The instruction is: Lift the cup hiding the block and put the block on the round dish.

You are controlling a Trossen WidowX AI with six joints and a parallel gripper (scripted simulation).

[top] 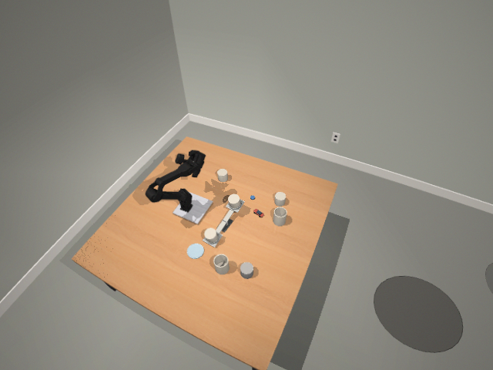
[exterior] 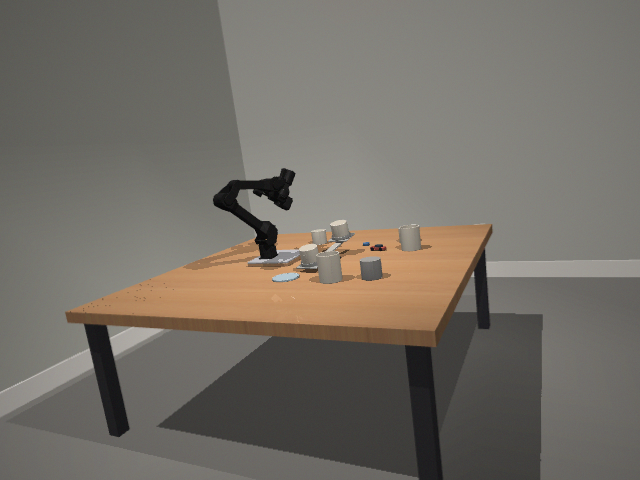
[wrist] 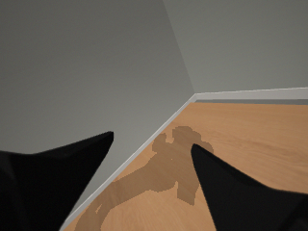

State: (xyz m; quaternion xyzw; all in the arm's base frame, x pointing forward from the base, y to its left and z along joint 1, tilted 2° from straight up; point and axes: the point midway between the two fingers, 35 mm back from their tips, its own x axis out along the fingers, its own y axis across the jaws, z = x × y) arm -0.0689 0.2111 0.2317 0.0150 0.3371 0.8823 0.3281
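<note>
The grey block lies 370 mm to the right of my gripper tip, 360 mm ahead of it and 210 mm below it. From my gripper tip the other things lie so: balance 390 mm ahead, 240 mm to the right, 230 mm below; small blue piece 460 mm ahead, 250 mm below, 30 mm to the left; red toy car 550 mm ahead, 240 mm below, 80 mm to the right.
</note>
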